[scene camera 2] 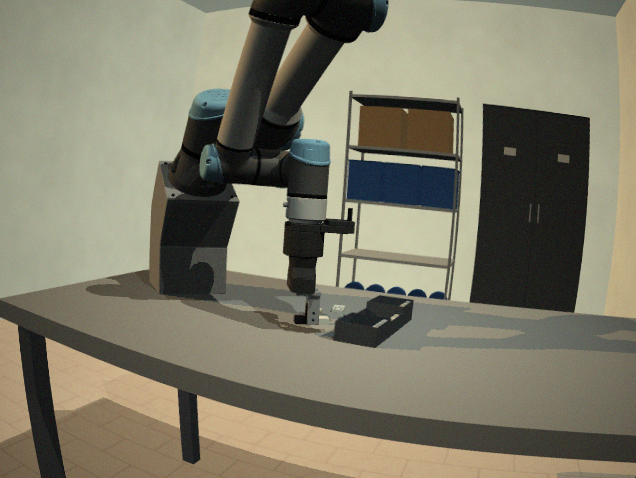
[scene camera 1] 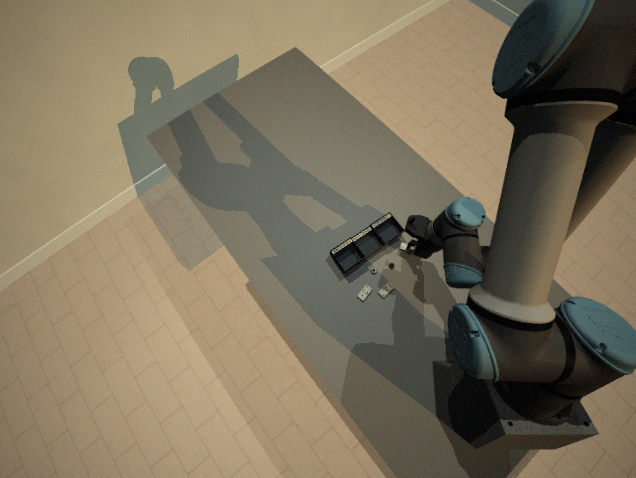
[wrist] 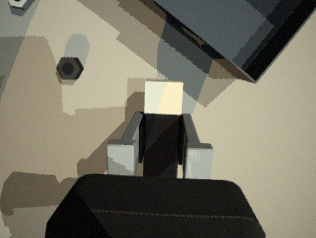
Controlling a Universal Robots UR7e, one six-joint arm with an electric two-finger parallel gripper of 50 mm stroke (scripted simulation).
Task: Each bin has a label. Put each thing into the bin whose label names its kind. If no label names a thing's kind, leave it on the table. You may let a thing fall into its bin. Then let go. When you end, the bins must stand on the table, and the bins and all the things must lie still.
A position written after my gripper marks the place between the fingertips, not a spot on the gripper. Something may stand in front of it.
I see my gripper (scene camera 2: 311,322).
My gripper shows as well in the wrist view (wrist: 162,127).
